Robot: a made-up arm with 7 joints.
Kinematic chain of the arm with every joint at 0, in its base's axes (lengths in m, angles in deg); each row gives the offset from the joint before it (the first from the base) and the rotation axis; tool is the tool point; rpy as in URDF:
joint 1: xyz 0 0 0.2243 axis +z
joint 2: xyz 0 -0.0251 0.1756 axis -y
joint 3: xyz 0 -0.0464 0.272 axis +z
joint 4: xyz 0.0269 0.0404 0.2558 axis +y
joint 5: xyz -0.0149 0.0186 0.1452 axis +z
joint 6: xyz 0 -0.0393 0.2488 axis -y
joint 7: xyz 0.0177 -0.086 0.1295 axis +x
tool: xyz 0 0 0 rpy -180 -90 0
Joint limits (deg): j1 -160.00..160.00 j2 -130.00..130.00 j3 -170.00..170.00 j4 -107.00..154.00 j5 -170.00..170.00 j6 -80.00..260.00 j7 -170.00..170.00
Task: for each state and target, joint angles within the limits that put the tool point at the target. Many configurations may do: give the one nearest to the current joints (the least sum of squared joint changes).
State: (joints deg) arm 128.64 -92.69 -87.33 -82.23 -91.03 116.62 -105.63
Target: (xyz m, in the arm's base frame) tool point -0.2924 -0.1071 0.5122
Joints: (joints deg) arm 155.64 -68.13 -61.47 -107.00 -64.62 112.53 -105.63
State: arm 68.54 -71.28 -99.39 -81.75 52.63 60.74 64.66
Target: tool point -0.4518 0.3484 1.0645
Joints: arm 109.92 -41.39 -89.96 -59.87 57.87 47.18 64.66
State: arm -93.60 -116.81 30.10 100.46 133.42 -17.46 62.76
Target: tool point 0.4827 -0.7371 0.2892
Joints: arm -85.07 -86.53 49.31 61.45 145.18 -22.45 62.76
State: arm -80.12 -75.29 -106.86 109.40 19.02 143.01 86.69
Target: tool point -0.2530 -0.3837 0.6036
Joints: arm -80.85 -81.25 -103.74 128.63 28.64 150.81 86.69
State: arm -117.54 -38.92 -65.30 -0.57 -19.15 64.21 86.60
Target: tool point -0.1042 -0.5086 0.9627
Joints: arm -135.98 -50.01 -67.95 -45.40 -22.48 88.36 86.60
